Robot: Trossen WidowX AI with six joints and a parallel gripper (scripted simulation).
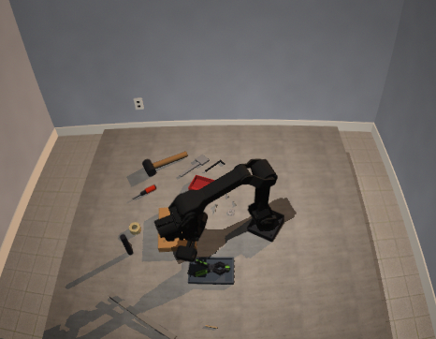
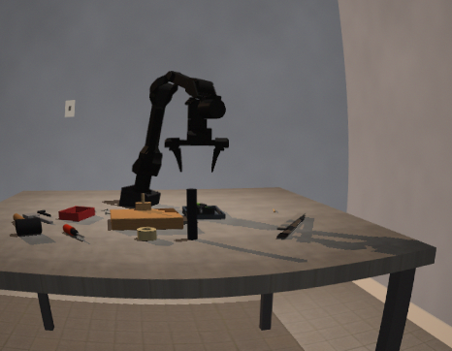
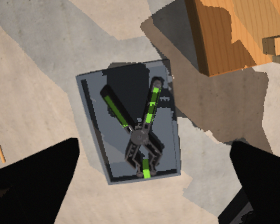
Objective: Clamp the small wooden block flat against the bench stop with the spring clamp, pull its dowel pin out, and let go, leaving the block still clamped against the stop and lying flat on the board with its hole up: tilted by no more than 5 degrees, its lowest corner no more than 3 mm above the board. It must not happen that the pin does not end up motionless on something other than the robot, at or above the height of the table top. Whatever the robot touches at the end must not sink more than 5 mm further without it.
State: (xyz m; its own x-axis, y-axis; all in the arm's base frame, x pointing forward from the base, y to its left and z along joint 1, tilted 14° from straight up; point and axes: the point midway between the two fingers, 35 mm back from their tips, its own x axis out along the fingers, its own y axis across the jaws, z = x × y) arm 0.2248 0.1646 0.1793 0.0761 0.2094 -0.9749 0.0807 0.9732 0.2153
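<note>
Right now the dark tray is 16 cm below my hand, 5 cm behind it and 2 cm to the left of it. Round my hand: bench stop 17 cm to the right, 13 cm below, 4 cm ahead; then dowel pin 16 cm to the right, 12 cm below, 6 cm ahead; then small wooden block 16 cm to the right, 13 cm below, 6 cm ahead.
</note>
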